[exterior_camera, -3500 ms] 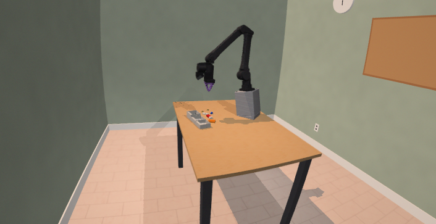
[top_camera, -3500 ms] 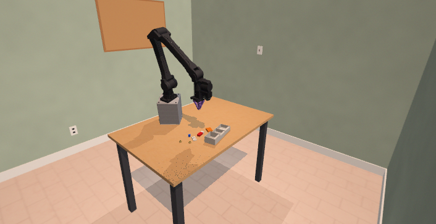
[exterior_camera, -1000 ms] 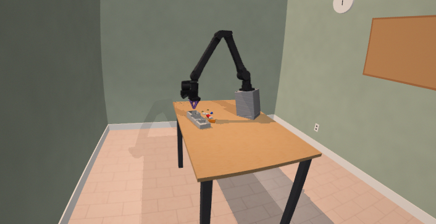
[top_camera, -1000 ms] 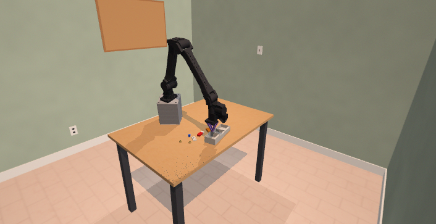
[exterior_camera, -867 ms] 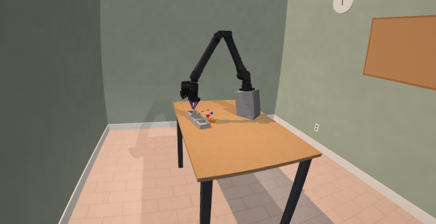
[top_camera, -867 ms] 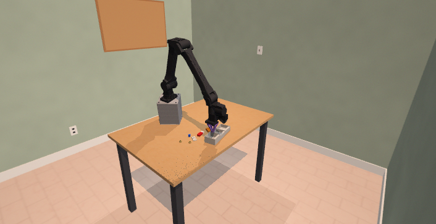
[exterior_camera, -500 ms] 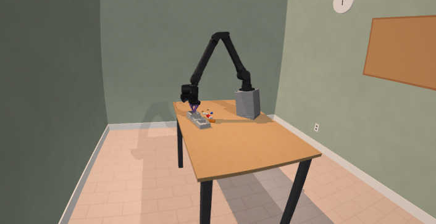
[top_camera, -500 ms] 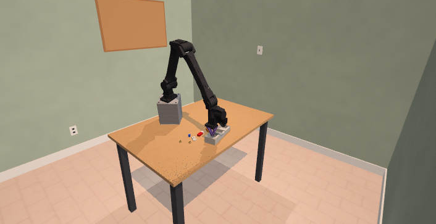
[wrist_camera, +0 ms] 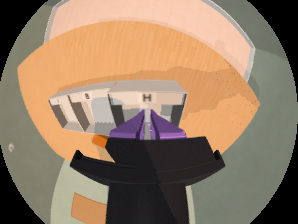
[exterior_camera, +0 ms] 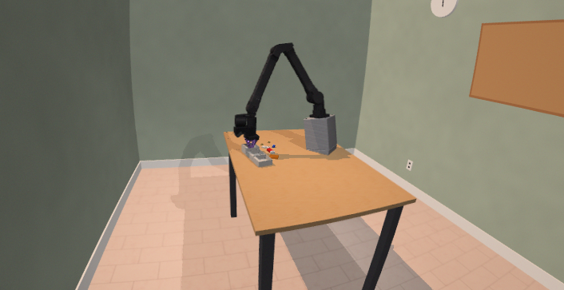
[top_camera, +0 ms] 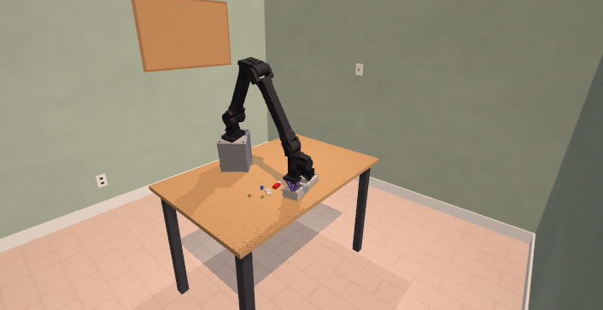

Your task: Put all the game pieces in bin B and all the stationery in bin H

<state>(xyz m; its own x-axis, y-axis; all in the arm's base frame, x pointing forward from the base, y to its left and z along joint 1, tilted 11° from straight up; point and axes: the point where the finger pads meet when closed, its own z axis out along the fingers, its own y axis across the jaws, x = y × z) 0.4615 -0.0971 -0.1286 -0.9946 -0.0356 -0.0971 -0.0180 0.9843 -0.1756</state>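
Now: hand 8 cm to the right of the grey bin row. From my hand the other things lie so: red piece: 12 cm behind, 4 cm to the left, 2 cm below; white domino: 12 cm behind, 4 cm to the right, 2 cm below; orange block: 10 cm behind, 12 cm to the left, 2 cm below.
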